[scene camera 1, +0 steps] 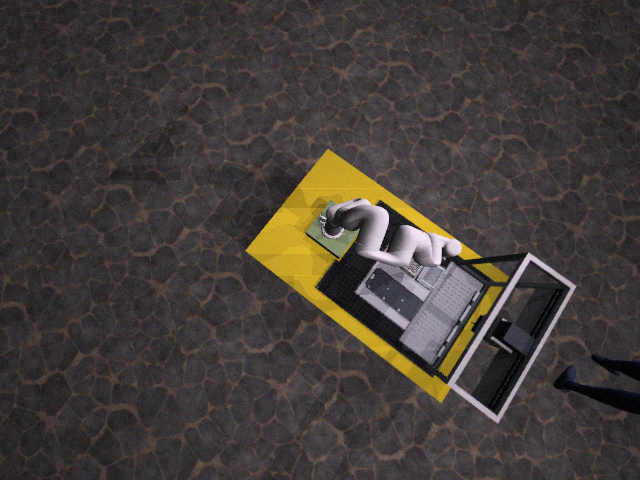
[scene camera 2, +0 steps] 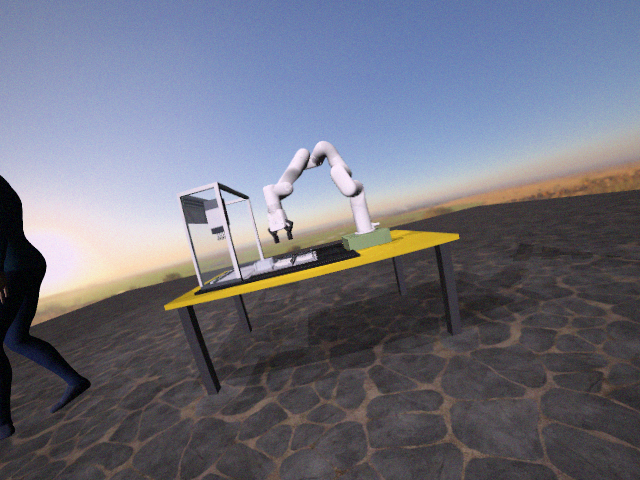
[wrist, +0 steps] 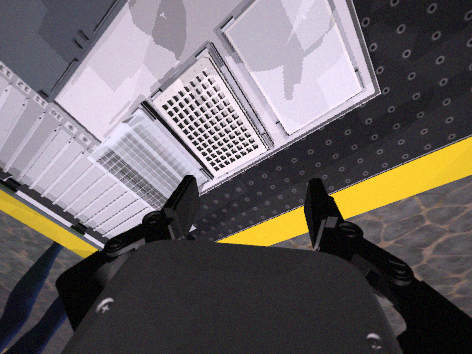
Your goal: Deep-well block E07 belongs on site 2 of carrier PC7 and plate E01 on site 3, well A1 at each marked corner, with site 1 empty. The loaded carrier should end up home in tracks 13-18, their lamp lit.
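Places are measured from the arm's base along level axes (x left, y ahead, z down), in metres.
Where they show: gripper, between the fingertips: (scene camera 2: 284,241) (wrist: 250,191); arm's base, origin of its link: (scene camera 2: 365,232).
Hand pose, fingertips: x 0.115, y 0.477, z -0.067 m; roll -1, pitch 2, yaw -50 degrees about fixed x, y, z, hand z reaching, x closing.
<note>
Each offset is from my fingertips to the centre of the thing. "pt": to the spot under its first point. Level surfaces: height alone.
My gripper (scene camera 2: 283,239) (wrist: 250,191) is open and empty, high above the deck; the arm hides it in scene camera 1. Dark carrier PC7 {dx -0.257, dy +0.008, dz +0.114 m} (scene camera 1: 385,290) (wrist: 30,35) lies on a pale board (scene camera 1: 382,304) (wrist: 115,60); its visible part in the wrist view holds no labware. Beside it stand a clear gridded piece {dx -0.062, dy +0.132, dz +0.096 m} (scene camera 1: 431,276) (wrist: 145,155), partly behind the left finger, a white many-welled plate {dx -0.046, dy +0.026, dz +0.110 m} (scene camera 1: 413,267) (wrist: 212,120) and a smooth white-topped piece {dx -0.035, dy -0.085, dz +0.110 m} (wrist: 260,45). I cannot read which is E07 or E01. The numbered tracks {pt dx -0.194, dy +0.298, dz +0.128 m} (scene camera 1: 444,310) (wrist: 55,165) adjoin the board. I can make out no lit lamp.
A tall open frame (scene camera 1: 551,269) (scene camera 2: 227,232) stands over the far end of the yellow table {dz +0.142 m} (scene camera 1: 289,222) (scene camera 2: 413,242) (wrist: 400,175). A black perforated deck {dz +0.129 m} (wrist: 410,45) surrounds the board. A person (scene camera 1: 599,393) (scene camera 2: 23,258) (wrist: 30,280) stands beyond that end.
</note>
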